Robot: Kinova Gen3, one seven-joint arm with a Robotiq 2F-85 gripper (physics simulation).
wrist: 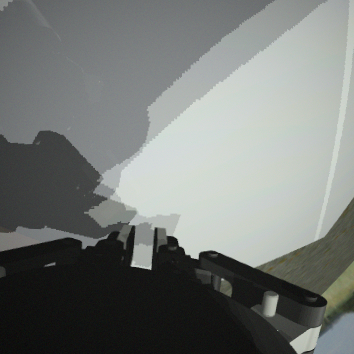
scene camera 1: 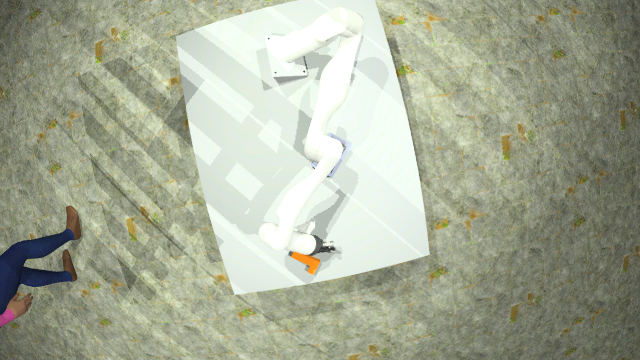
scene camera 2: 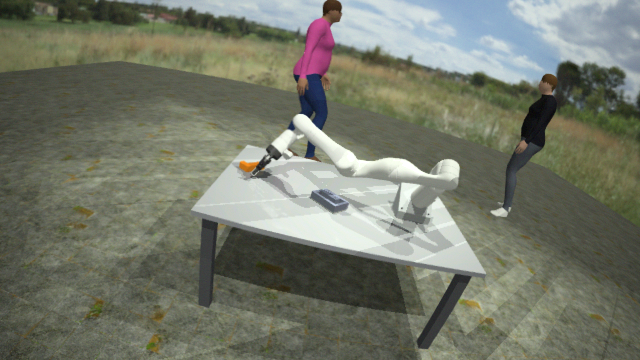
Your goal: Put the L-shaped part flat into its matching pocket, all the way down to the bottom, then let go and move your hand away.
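Where they show: gripper, fingertip midpoint: (wrist: 143, 241) (scene camera 1: 332, 249) (scene camera 2: 251, 175); arm's base, link origin: (scene camera 1: 285, 51) (scene camera 2: 419, 198).
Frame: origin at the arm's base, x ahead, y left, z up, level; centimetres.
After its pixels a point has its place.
The orange L-shaped part (scene camera 1: 305, 260) {x 79.0, y -4.0, z -6.4 cm} (scene camera 2: 246, 166) {x 81.2, y 0.8, z -6.8 cm} lies on the table near its edge, beside the gripper and partly hidden by it in scene view 2. It does not show in the wrist view. My gripper (scene camera 1: 334, 246) {x 76.4, y 6.8, z -7.7 cm} (scene camera 2: 253, 175) {x 76.4, y 6.8, z -7.7 cm} (wrist: 143, 241) {x 76.4, y 6.8, z -7.7 cm} is tilted low over the table. Its fingers are nearly together, with a narrow gap and nothing between them. The blue-grey pocket block (scene camera 1: 341, 160) {x 42.5, y 14.5, z -5.8 cm} (scene camera 2: 325, 203) {x 41.4, y 15.7, z -7.3 cm} lies near the middle of the table, apart from the part. The arm covers much of the block in scene view 1, and its pocket outline is too small to make out.
The white table (scene camera 1: 385, 200) {x 60.2, y 29.6, z -9.3 cm} (scene camera 2: 270, 215) {x 59.8, y 34.2, z -9.4 cm} ends close beyond the orange part. The arm's base plate (scene camera 1: 290, 71) {x 8.0, y 0.8, z -0.2 cm} stands at the other end. A person in pink (scene camera 2: 316, 50) stands behind the table, and a person in black (scene camera 2: 540, 120) stands off to the right.
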